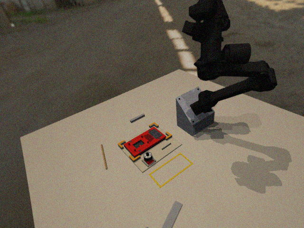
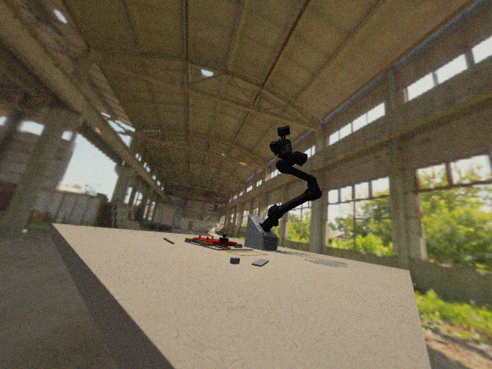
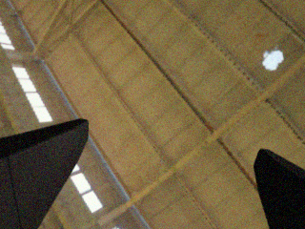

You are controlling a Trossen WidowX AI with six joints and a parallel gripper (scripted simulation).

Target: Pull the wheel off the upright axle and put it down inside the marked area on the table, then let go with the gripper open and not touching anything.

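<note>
Right now the grey axle base is 25 cm ahead of my gripper tip, 10 cm to the right of it and 62 cm below it. From my gripper tip the other things lie so: thin wooden stick (41 cm ahead, 28 cm to the right, 65 cm below).
</note>
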